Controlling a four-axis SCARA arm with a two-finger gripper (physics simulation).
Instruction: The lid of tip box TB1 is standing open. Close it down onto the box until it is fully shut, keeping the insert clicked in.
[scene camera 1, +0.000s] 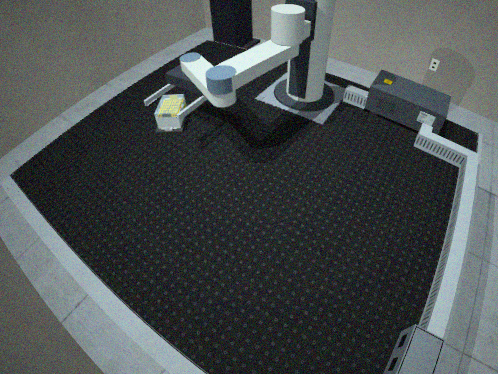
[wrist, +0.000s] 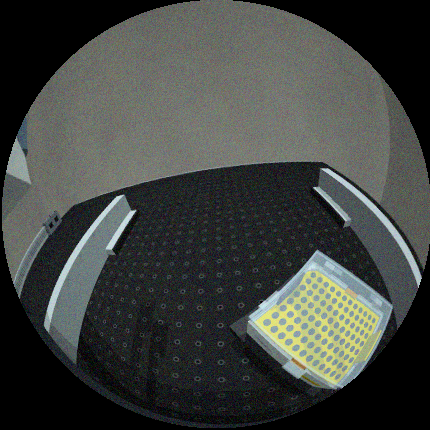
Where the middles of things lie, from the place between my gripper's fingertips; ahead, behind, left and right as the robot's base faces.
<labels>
I see the tip box TB1 (scene camera 1: 165, 124) 10 cm below my hand, 9 cm behind it and 8 cm to the right of it.
</labels>
